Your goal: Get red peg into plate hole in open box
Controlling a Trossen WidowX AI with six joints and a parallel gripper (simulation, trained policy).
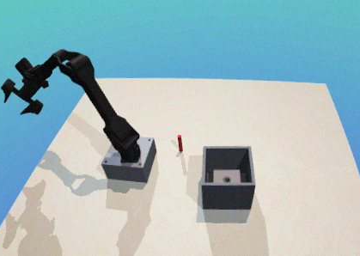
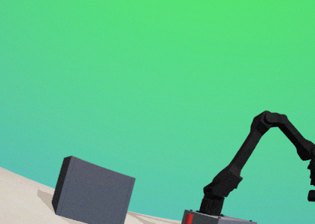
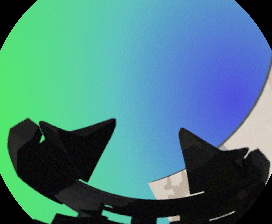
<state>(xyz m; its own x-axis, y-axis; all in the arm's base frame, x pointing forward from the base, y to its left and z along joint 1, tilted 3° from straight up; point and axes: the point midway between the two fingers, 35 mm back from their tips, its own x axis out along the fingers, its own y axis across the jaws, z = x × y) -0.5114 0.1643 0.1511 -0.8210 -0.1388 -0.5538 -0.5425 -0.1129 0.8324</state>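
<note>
The red peg is 710 mm ahead of my gripper tip, 70 mm to the right of it and 170 mm below it. Round my gripper tip: light grey plate (880 mm ahead, 260 mm to the right, 160 mm below).
</note>
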